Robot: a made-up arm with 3 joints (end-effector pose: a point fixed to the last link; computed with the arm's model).
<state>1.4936 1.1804 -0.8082</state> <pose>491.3 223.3 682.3 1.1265 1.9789 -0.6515</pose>
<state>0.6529 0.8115 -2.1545</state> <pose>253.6 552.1 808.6 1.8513 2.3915 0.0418</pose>
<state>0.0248 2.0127 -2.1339</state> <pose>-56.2 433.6 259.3 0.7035 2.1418 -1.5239</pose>
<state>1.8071 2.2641 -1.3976</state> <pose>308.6 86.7 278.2 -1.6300 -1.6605 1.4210</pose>
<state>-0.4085 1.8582 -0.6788</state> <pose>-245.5 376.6 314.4 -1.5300 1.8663 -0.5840</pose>
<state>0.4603 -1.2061 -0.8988</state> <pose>-206.3 -65.6 1014.3 0.8104 0.6304 1.7877</pose>
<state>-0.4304 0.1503 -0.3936</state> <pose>-220.2 410.1 984.1 -0.6278 1.5883 1.2934</pose>
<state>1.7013 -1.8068 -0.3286</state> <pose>-382.3 224.0 725.3 0.5256 -0.8737 0.4456</pose>
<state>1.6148 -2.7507 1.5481</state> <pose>-257.4 110.5 366.7 1.1203 -2.0443 -1.1669</pose>
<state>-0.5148 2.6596 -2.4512</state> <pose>-93.9 82.4 179.4 0.3406 1.3632 -1.6524</pose>
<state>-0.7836 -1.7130 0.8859</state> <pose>188.9 -134.5 867.5 1.0147 0.1613 1.3445</pose>
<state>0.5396 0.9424 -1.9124</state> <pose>205.2 593.8 736.2 1.4024 2.4878 -0.1475</pose>
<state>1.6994 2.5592 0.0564</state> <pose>139.2 132.4 251.1 0.1381 -2.7793 0.8569</pose>
